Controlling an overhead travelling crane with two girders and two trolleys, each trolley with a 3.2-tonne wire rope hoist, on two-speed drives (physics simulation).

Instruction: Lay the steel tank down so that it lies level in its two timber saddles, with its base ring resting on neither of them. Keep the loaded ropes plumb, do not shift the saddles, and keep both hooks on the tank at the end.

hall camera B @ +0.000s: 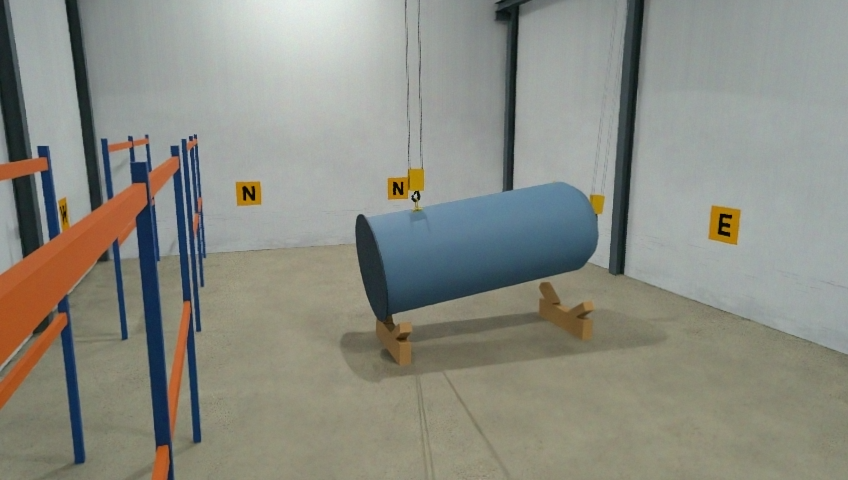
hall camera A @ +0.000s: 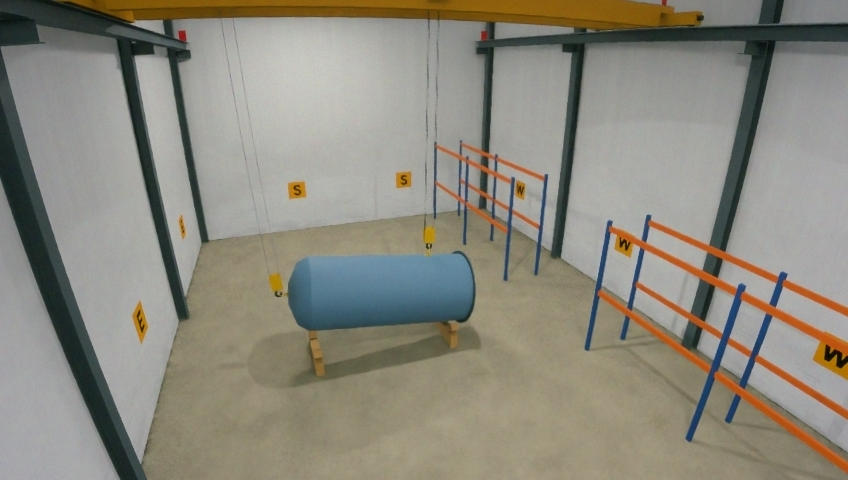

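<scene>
The blue steel tank (hall camera A: 380,291) (hall camera B: 482,246) lies lengthwise over both timber saddles, close to level in the hall camera A view. The saddle under the domed end (hall camera A: 316,356) (hall camera B: 580,324) shows a gap below the shell in the hall camera B view. The base ring (hall camera A: 473,288) (hall camera B: 360,218) is close above the outer side of the other saddle (hall camera A: 454,340) (hall camera B: 404,352); whether they touch, I cannot tell. My gripper's shell hook (hall camera A: 428,245) (hall camera B: 415,196) is on the top lug near the base. My end hook (hall camera A: 277,293) is at the domed end's lug. The ropes at the shell hook look nearly plumb.
Blue and orange racks (hall camera A: 506,249) (hall camera A: 714,362) (hall camera B: 151,285) stand along the west side. A yellow crane girder (hall camera A: 380,8) spans overhead. Dark wall columns (hall camera A: 151,178) (hall camera B: 627,148) stand on the east side. The tank's shadow lies on the floor around the saddles.
</scene>
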